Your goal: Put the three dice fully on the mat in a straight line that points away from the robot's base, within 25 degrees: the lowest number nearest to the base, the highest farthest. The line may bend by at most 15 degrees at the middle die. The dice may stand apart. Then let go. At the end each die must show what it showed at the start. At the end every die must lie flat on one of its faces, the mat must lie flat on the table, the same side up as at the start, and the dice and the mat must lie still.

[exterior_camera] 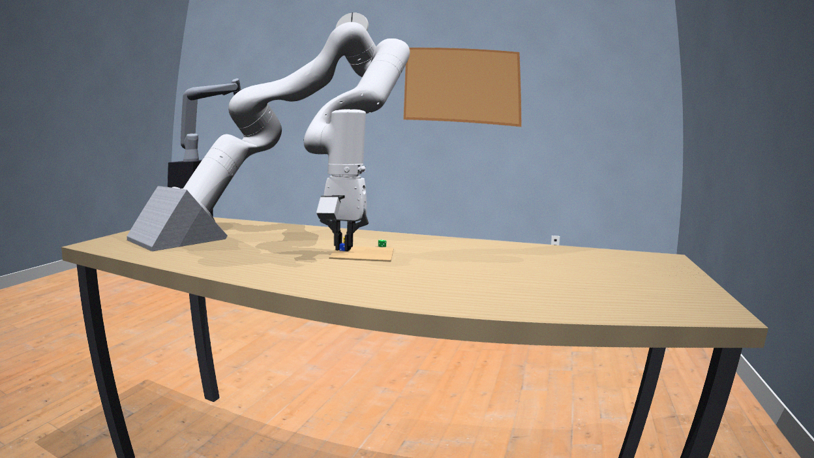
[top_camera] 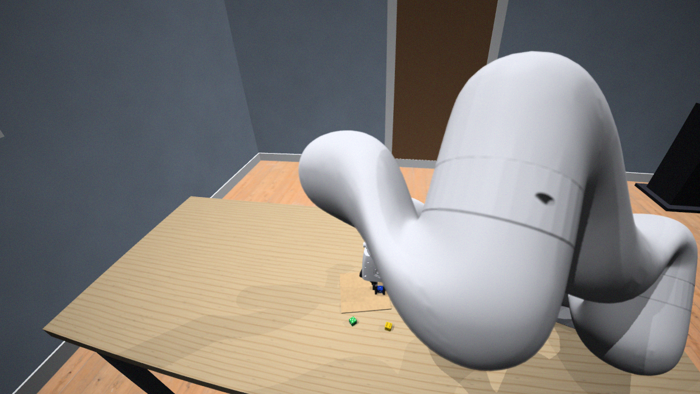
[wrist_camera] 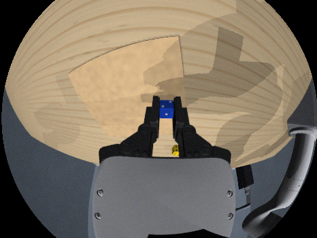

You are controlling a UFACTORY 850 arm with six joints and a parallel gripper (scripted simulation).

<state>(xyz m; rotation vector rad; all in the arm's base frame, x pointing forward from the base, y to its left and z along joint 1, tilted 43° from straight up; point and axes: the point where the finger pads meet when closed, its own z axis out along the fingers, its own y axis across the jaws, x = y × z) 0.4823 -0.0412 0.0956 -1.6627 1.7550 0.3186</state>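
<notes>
My hand is 10 mm above the blue die. The rest, counted from my hand: yellow die 30 mm behind, 110 mm to the left, 20 mm below; then tan mat 50 mm ahead, 20 mm below; then green die 60 mm ahead, 110 mm to the left, 20 mm below.
</notes>
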